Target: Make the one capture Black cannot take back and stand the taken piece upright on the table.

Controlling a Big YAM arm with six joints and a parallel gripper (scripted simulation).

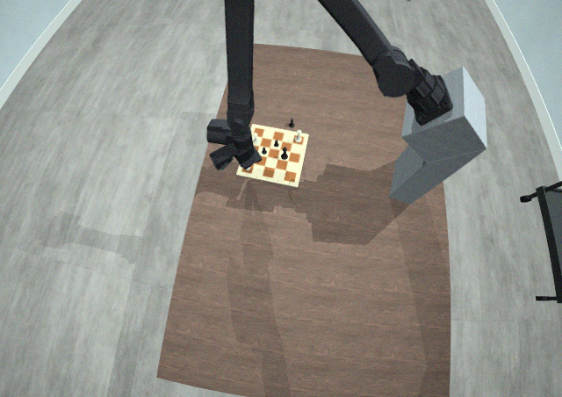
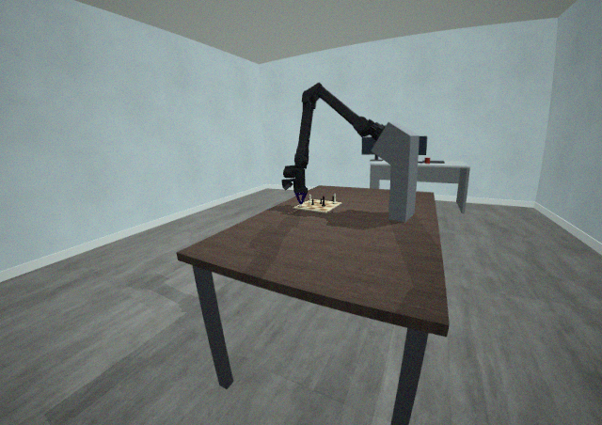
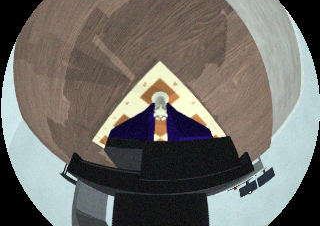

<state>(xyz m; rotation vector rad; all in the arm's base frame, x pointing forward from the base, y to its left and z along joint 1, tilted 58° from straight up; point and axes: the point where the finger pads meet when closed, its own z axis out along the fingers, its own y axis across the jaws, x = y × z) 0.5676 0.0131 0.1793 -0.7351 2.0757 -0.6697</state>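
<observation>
Right now the chessboard is 90 mm behind my hand, 50 mm to the right of it and 30 mm below it.
</observation>
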